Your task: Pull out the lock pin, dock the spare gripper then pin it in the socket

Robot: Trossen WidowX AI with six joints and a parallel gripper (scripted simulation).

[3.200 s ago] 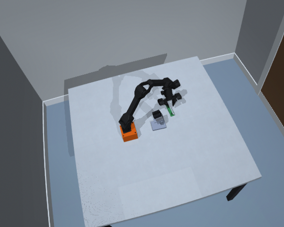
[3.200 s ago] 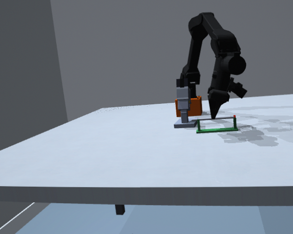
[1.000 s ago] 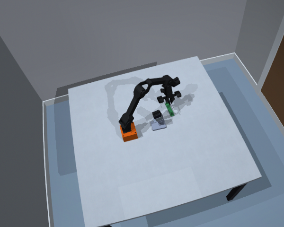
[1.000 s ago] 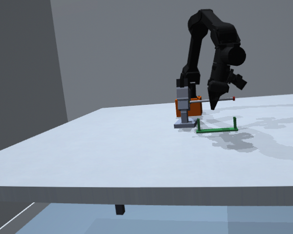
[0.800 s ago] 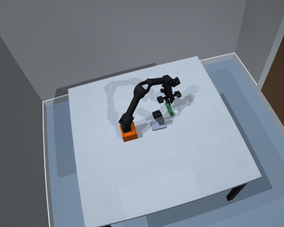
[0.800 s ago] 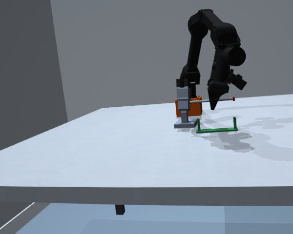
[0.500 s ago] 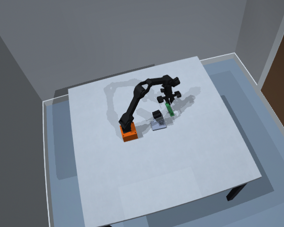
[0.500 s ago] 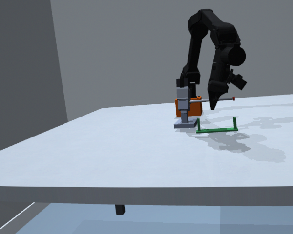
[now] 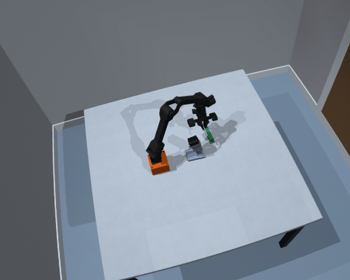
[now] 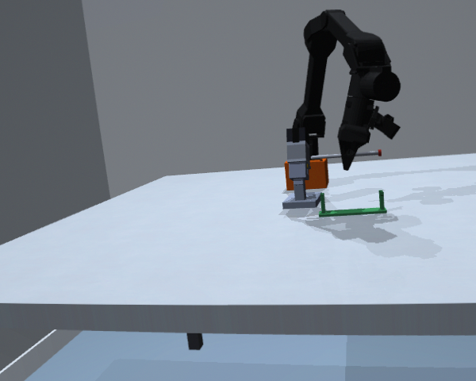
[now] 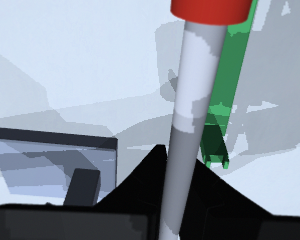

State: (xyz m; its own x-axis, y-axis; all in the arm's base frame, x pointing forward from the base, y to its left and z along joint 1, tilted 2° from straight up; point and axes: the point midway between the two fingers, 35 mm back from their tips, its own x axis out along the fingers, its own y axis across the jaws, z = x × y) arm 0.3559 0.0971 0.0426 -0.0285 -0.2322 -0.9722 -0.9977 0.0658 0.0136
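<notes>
Right now my gripper tip is 90 mm past the grey mount, 100 mm to the left of it and 40 mm above it. The rest, counted from my gripper tip: green rack (40 mm ahead, 10 mm to the left, 60 mm below); then dark spare gripper (100 mm behind, 100 mm to the right, 40 mm above).
</notes>
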